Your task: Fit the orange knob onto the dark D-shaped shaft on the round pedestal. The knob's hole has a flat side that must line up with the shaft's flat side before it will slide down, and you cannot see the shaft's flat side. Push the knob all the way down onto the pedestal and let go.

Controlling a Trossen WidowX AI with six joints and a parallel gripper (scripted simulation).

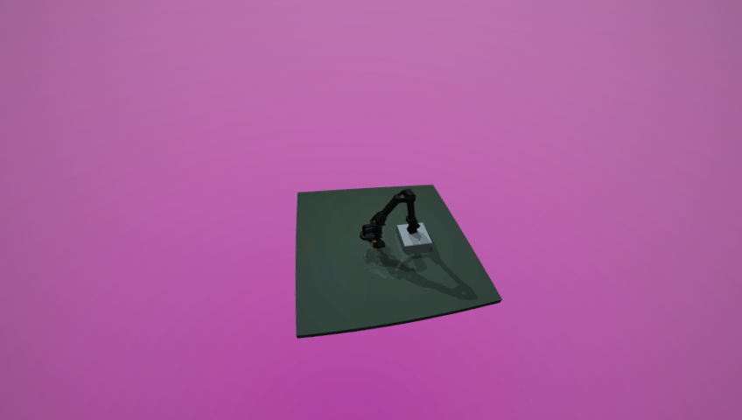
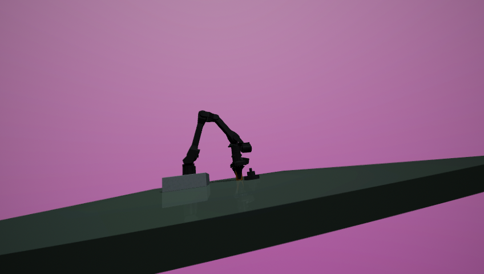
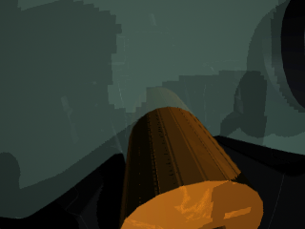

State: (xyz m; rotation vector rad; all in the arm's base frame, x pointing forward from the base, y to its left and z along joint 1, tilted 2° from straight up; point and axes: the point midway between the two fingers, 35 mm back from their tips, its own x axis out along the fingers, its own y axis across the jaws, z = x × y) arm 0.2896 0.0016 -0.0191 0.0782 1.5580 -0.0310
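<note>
Now: gripper tip 12 cm to the left of the round dark pedestal, 3 cm short of it and 2 cm below it. Round my gripper tip: orange knob 2 cm above.
</note>
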